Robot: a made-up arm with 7 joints.
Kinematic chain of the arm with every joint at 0, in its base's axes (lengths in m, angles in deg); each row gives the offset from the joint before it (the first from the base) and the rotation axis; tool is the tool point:
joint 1: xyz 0 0.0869 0 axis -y
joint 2: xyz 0 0.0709 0 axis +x
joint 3: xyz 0 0 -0.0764 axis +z
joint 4: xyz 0 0 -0.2 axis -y
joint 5: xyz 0 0 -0.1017 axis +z
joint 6: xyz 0 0 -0.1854 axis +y
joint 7: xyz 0 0 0 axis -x
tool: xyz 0 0 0
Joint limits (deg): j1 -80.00..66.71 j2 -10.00..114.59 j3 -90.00..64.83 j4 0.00..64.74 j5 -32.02..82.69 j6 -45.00..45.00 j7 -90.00..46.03
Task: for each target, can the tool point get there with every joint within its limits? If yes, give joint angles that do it. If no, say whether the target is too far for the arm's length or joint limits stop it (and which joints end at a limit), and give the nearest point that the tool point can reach.
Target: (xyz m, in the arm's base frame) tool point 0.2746 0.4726 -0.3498
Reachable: yes | joints 24.39 25.93 41.73 29.54 -19.13 -36.37 3.68
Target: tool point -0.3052 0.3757 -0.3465
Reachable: yes | joints -64.87 41.93 -33.28 50.09 29.50 32.61 -61.30
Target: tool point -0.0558 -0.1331 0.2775
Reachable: no: joint limits stop it (at a limit: joint 1, joint 2, joint 3, joint 4) | nearest point -0.3425 -0.1672 -0.0604 | short by 0.444 m
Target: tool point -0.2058 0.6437 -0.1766
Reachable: yes | joints -67.26 65.39 -21.16 18.14 -0.76 -16.45 -16.28
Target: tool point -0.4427 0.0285 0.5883
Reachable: no: too far | nearest point -0.2378 0.4227 0.3159 | short by 0.521 m
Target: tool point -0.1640 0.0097 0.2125
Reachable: no: joint limits stop it (at a limit: joint 1, joint 2, joint 3, joint 4) | nearest point -0.3425 -0.1672 -0.0604 | short by 0.371 m
